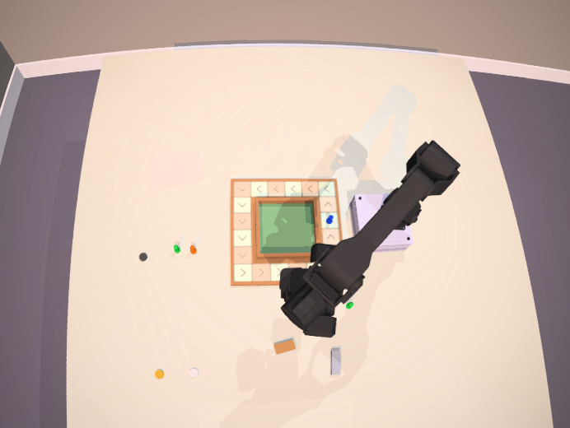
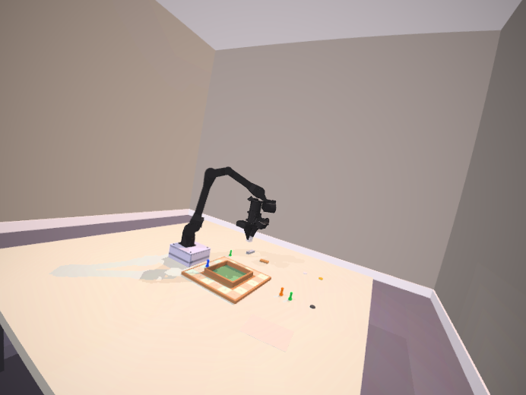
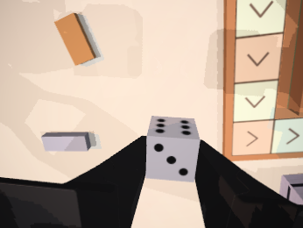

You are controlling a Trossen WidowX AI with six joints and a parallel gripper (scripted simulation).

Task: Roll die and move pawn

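The blue pawn is 5 cm behind my gripper tip, 23 cm to the right of it and 10 cm below it. Also, from my gripper tip: pale die (right at my gripper tip); orange block (5 cm ahead, 10 cm to the left, 12 cm below); grey block (7 cm behind, 14 cm to the left, 12 cm below).
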